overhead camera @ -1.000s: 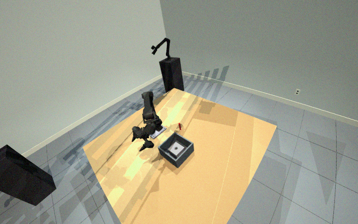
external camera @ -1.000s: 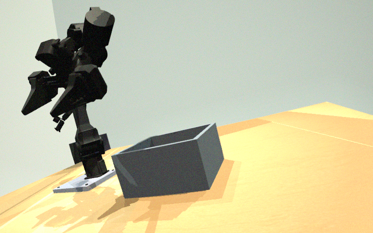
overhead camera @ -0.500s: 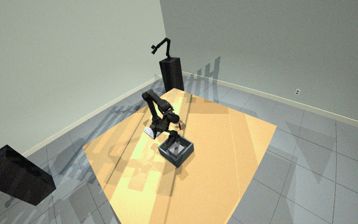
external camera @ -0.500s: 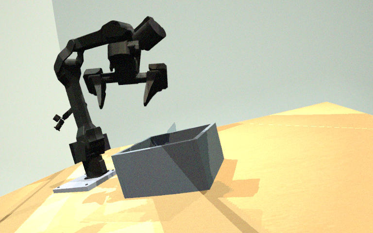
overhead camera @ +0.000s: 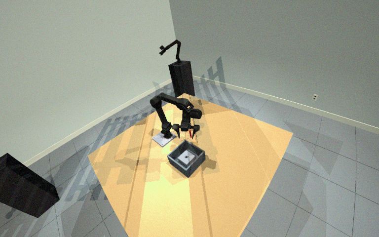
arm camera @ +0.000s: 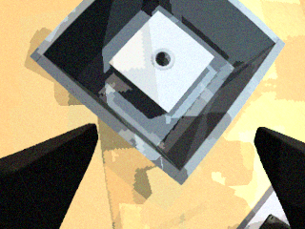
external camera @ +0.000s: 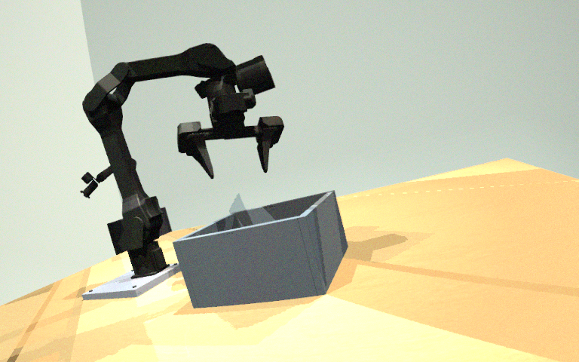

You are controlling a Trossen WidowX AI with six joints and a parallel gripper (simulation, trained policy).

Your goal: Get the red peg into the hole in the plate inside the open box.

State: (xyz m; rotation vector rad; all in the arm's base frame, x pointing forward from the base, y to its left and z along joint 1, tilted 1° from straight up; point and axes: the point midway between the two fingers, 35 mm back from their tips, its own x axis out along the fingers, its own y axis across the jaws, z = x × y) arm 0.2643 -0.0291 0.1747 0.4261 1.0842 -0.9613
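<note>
Right now my gripper tip is 9 cm past the red peg, 14 cm to the right of it and 12 cm above it. Also, from my gripper tip: grey box: 4 cm ahead, 7 cm to the right, 13 cm below.
</note>
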